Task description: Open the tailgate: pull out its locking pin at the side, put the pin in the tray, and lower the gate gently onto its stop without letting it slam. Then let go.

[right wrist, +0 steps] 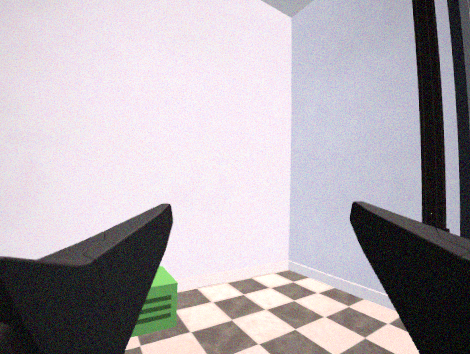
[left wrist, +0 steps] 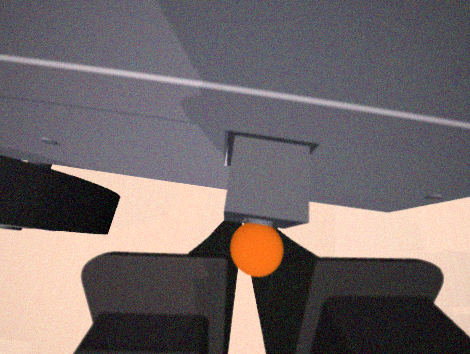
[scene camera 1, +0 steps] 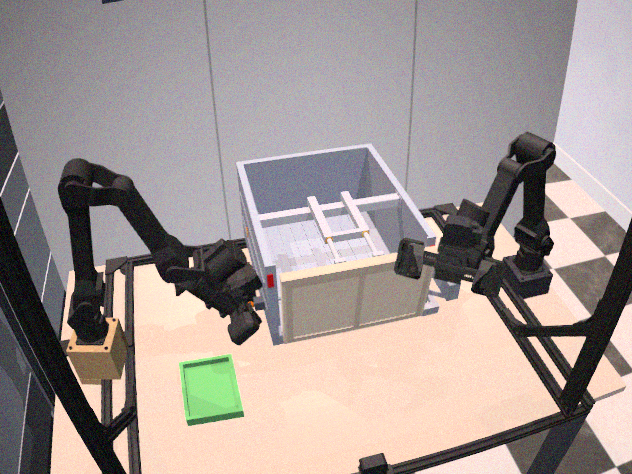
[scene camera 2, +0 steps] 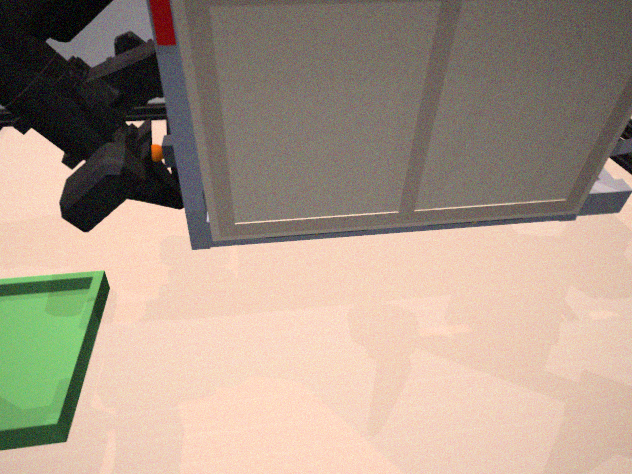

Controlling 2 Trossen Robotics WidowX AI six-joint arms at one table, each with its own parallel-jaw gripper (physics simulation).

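Seen in the pictures: left gripper, fingertip midpoint: (scene camera 1: 260,322); right gripper, fingertip midpoint: (right wrist: 260,211) (scene camera 1: 446,280); left arm's base, link origin: (scene camera 1: 92,334); right arm's base, link origin: (scene camera 1: 528,265).
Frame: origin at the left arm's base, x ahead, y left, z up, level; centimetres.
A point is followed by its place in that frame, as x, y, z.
Observation:
The tailgate (scene camera 1: 326,306) @(48.9, -2.1, 8.2) (scene camera 2: 326,112) @(48.8, -2.3, 8.9) stands upright, closing the near end of the grey truck bed. The locking pin's orange ball head (scene camera 1: 250,304) (scene camera 2: 156,153) @(34.1, 6.3, 1.1) (left wrist: 256,249) @(33.7, 7.1, 1.5) sits at the bed's left side, close against a grey block (left wrist: 268,177) @(35.5, 7.3, 1.9); its shank is mostly hidden. My left gripper (scene camera 1: 258,307) (scene camera 2: 164,168) (left wrist: 242,216) @(35.3, 7.4, -4.7) is shut on the pin, its fingertips just behind the ball and by the block. The green tray (scene camera 1: 214,417) @(26.1, -14.4, -9.4) (scene camera 2: 83,372) @(30.8, -7.9, -10.4) lies empty on the table, in front of the left gripper. My right gripper (scene camera 1: 449,270) @(66.8, -14.6, 24.3) (right wrist: 260,211) @(66.8, -14.6, 24.3) is open and empty, near the gate's right end.
The truck bed (scene camera 1: 403,201) @(66.5, 19.2, 16.6) holds pale rails (scene camera 1: 319,219) @(48.5, 12.2, 17.9). A black frame (scene camera 1: 130,326) @(4.3, 11.1, -9.0) runs along the table's sides and front. A black camera-like block (scene camera 1: 373,463) @(55.4, -28.8, -5.5) is at the front. A green box (right wrist: 162,305) stands on the checkered floor in the right wrist view.

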